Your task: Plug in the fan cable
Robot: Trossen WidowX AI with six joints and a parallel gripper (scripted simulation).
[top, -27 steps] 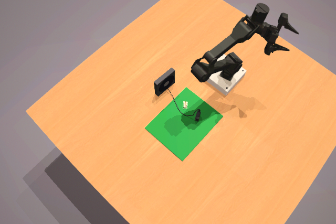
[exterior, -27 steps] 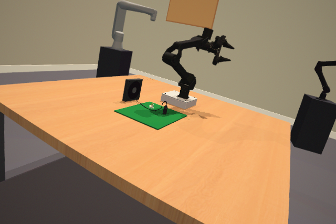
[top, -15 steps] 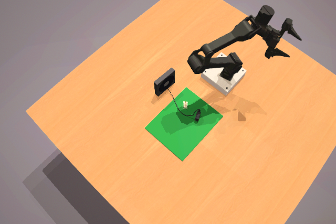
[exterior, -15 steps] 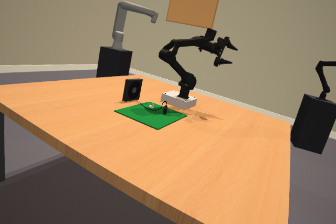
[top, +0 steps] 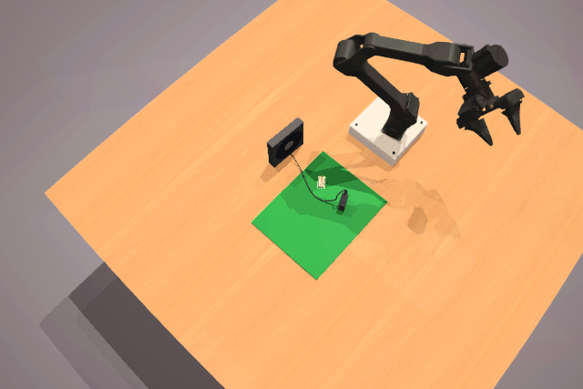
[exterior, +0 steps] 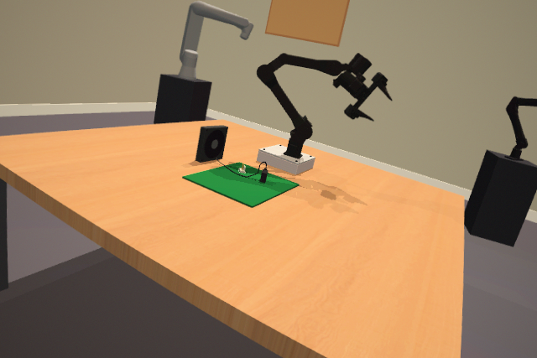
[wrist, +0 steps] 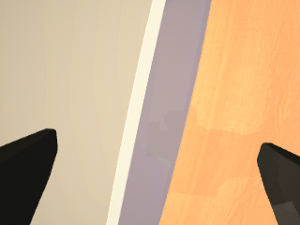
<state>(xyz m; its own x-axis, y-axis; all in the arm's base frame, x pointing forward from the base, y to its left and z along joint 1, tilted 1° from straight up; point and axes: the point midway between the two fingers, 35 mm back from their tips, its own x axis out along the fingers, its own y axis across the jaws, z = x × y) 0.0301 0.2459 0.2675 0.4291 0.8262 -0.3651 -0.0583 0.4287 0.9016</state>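
The dark plug lies 30 cm to the right of my gripper tip, 27 cm below it and 23 cm ahead of it. From my gripper tip the other things lie so: black fan: 52 cm to the right, 23 cm below, 17 cm ahead; then green board: 35 cm to the right, 31 cm below, 28 cm ahead; then white four-pin fan header: 39 cm to the right, 29 cm below, 20 cm ahead.
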